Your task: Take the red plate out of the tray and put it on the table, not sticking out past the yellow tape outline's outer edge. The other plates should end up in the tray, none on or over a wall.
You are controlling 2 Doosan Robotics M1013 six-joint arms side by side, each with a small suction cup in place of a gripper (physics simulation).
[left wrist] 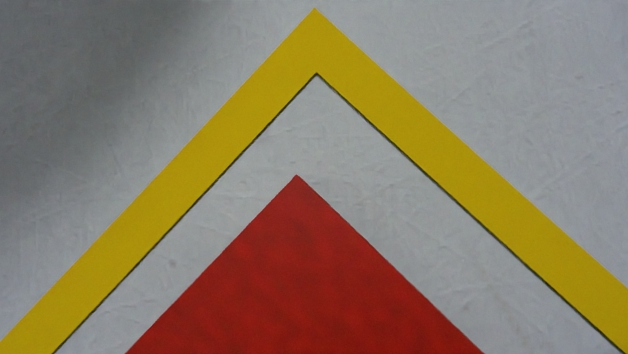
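Frame: origin at the left arm's base, x ahead, y left, z up, level; millimetres.
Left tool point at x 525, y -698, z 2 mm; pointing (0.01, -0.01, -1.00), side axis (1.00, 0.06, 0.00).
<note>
Pixels of each thing's top centre, then the offset from my left tool point to it. "spot": a spot on its surface instead. Level surfaces: height alone.
- red plate, a spot on its surface: (300, 280) spot: dx -19, dy +45, dz +12 mm
- yellow tape outline, a spot on its surface: (315, 42) spot: dx -19, dy +108, dz +0 mm
- pale grey table, height of its surface: dz -2 mm
The red plate (300, 280) shows in the left wrist view at the bottom middle, one corner pointing up. It is held on my left suction cup, which is itself out of the picture. The yellow tape outline (315, 42) shows one corner at the top middle, with two sides running down to the left and right. The visible part of the plate appears inside the outline, with a strip of table between them. The rest of the plate, its height over the table, the tray, the other plates and my right suction cup do not show.
The pale grey table (525, 75) lies around the tape, with a dark shadow over it at the upper left.
</note>
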